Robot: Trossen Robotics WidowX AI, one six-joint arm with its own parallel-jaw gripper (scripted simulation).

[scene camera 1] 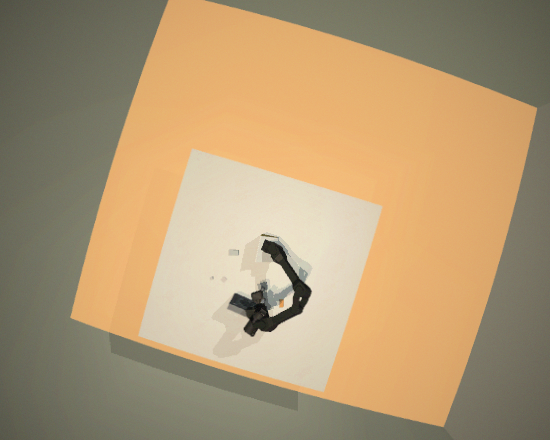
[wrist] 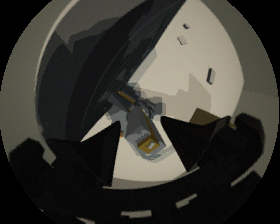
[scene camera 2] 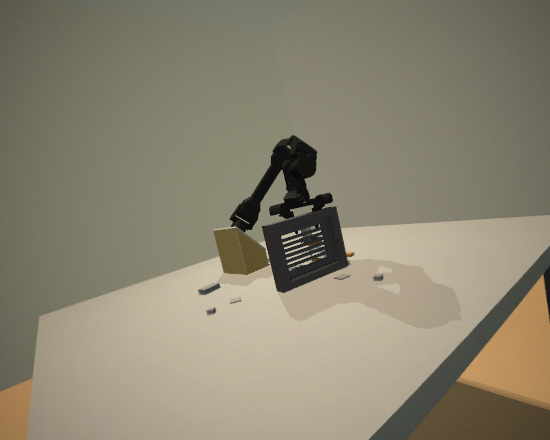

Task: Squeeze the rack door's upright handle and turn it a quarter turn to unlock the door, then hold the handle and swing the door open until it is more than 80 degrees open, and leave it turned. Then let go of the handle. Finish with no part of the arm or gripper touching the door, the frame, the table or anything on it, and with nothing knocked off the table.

The gripper [scene camera 2: 307, 232] is open, holding nothing.
The gripper is seen too in the wrist view [wrist: 140, 121].
